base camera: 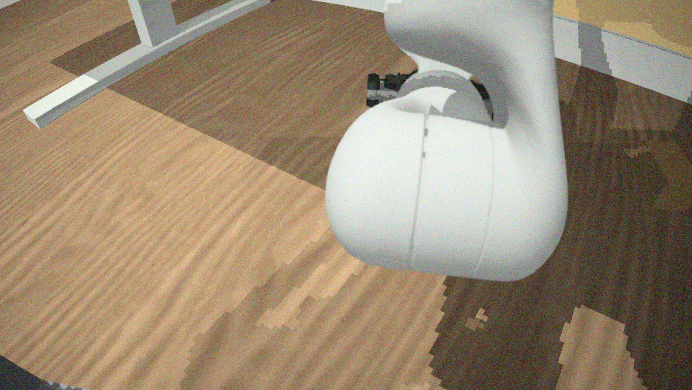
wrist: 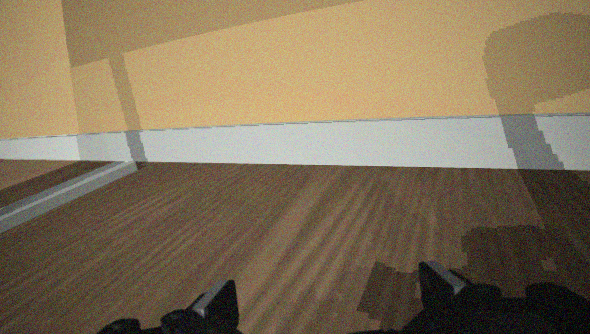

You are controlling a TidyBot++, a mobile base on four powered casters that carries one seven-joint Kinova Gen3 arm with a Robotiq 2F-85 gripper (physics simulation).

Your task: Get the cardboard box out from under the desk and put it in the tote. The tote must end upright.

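Places are measured from the arm's base along level axes (x ahead, y left, z up), in metres.
Pixels of known places: gripper, between the fingertips: (wrist: 327, 292).
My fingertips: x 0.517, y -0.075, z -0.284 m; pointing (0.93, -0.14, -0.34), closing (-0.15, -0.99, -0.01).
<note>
Behind a point stands the place of what it marks.
My gripper (wrist: 327, 292) @(x 0.517, y -0.075, z -0.284 m) is open, with its two black fingertips wide apart at the bottom of the wrist view and wood floor showing between them. In the base camera view the white arm hides most of the gripper; a black part of it shows left of the wrist joint. The cardboard box does not show in either view. The tote does not show in either view. The desk shows by its grey-white leg and floor bar (base camera: 120, 65) (wrist: 65, 192), at the upper left in the base camera view and at the left edge in the wrist view.
A yellow wall (wrist: 300, 75) @(x 1.044, y -0.143, z -0.217 m) (base camera: 645, 20) @(x 0.796, y -0.542, z -0.268 m) with a white baseboard (wrist: 320, 145) @(x 1.016, y -0.162, z -0.355 m) (base camera: 640, 70) @(x 0.770, y -0.558, z -0.365 m) stands behind the wood floor (base camera: 125, 200) @(x 0.429, y 0.338, z -0.396 m) (wrist: 280, 225) @(x 0.797, y -0.058, z -0.396 m). Shadows lie across the floor and wall. A dark edge shows at the bottom left of the base camera view.
</note>
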